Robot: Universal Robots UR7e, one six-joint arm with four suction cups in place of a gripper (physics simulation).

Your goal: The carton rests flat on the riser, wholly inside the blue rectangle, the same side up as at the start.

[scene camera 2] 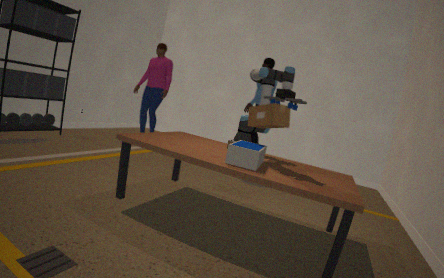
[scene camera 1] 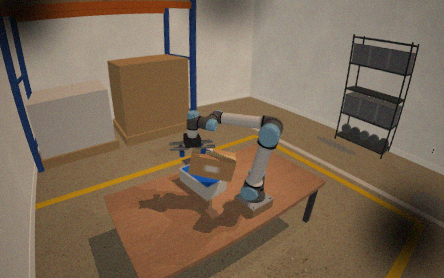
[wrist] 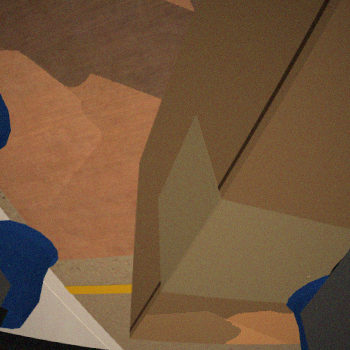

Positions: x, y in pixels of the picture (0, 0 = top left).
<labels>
brown carton: scene camera 2 274, 115; scene camera 1; wrist
riser: scene camera 2 245, 154; scene camera 1 207, 188; not seen in the wrist view (out of frame)
same spot on brown carton: point(wrist: 235, 210) = point(scene camera 1: 194, 148)
</labels>
